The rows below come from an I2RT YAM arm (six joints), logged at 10 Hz.
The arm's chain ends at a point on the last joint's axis. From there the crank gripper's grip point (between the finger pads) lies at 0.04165 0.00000 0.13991 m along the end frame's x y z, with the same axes.
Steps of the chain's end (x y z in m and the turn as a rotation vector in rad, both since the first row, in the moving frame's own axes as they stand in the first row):
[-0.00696 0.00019 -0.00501 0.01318 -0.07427 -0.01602]
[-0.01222 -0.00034 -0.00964 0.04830 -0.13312 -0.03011]
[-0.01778 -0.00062 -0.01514 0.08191 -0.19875 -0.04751]
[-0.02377 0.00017 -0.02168 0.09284 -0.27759 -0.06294]
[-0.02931 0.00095 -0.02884 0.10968 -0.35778 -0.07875]
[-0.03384 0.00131 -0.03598 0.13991 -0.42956 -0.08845]
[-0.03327 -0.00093 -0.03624 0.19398 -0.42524 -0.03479]
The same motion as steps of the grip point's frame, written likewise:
[-0.01748 -0.00226 -0.00232 0.01318 -0.07427 -0.01602]
[-0.03127 -0.00818 -0.00555 0.04830 -0.13312 -0.03011]
[-0.04650 -0.01363 -0.01023 0.08191 -0.19875 -0.04751]
[-0.06411 -0.01453 -0.01636 0.09284 -0.27759 -0.06294]
[-0.08151 -0.01608 -0.02415 0.10968 -0.35778 -0.07875]
[-0.09663 -0.01975 -0.03299 0.13991 -0.42956 -0.08845]
[-0.09480 -0.02915 -0.03431 0.19398 -0.42524 -0.03479]

